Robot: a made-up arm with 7 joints. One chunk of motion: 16 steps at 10 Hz.
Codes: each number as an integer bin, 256 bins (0 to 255) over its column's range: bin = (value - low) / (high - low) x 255, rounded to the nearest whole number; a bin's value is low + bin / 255 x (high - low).
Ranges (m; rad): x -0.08..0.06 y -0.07..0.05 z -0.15..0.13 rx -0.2..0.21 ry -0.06..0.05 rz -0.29..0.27
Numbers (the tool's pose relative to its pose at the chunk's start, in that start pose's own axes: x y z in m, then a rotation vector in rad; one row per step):
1: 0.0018 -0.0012 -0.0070 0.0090 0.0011 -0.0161
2: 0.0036 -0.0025 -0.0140 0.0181 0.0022 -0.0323
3: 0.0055 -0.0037 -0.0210 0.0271 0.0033 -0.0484
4: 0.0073 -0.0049 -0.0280 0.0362 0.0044 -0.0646
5: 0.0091 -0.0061 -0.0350 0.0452 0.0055 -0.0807
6: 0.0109 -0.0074 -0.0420 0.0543 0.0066 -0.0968
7: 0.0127 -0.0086 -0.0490 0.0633 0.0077 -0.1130
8: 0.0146 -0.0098 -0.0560 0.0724 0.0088 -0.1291
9: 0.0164 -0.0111 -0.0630 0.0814 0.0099 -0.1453
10: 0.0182 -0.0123 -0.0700 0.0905 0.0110 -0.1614
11: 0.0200 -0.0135 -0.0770 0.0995 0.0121 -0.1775
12: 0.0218 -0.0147 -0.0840 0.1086 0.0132 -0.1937
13: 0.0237 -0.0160 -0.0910 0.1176 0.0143 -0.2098
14: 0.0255 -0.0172 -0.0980 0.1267 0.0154 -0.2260
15: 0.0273 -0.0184 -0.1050 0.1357 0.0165 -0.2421
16: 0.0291 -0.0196 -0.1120 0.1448 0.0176 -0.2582
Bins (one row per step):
1: 149 146 130 130 142 125
2: 152 143 124 136 144 117
3: 156 141 117 141 147 110
4: 159 138 111 147 149 103
5: 162 136 105 153 152 95
6: 166 133 98 158 154 88
7: 169 130 92 164 157 81
8: 172 128 86 169 159 73
9: 176 125 79 175 162 66
10: 179 123 73 181 165 59
11: 182 120 66 186 167 51
12: 185 118 60 192 170 44
13: 189 115 54 198 172 37
14: 192 112 47 203 175 29
15: 195 110 41 209 177 22
16: 199 107 35 214 180 14

